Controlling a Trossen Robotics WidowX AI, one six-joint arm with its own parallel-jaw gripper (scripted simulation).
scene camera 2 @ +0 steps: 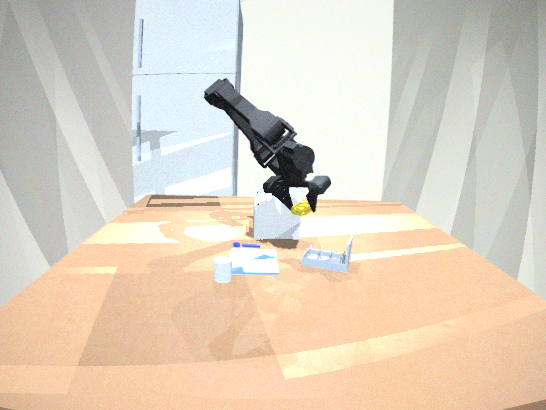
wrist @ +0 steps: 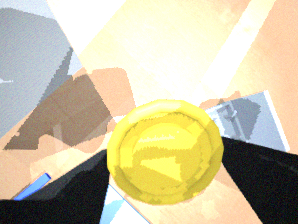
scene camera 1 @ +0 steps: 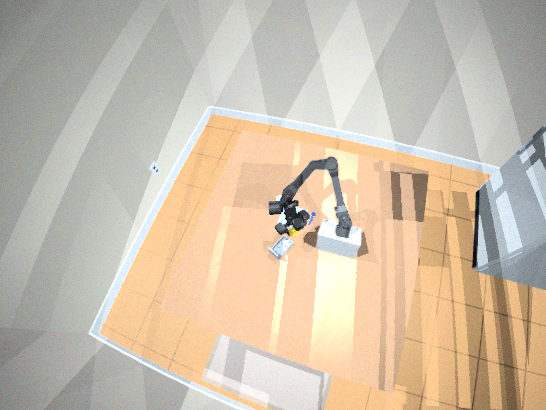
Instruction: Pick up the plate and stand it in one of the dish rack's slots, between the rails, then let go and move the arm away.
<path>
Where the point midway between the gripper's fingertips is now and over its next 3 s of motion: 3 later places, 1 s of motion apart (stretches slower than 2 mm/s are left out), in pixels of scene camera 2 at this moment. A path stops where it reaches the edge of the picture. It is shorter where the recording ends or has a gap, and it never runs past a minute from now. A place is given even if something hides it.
My gripper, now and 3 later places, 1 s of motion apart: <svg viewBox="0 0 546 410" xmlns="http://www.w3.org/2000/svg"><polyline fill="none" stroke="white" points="303,211 313,226 303,236 315,238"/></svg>
</path>
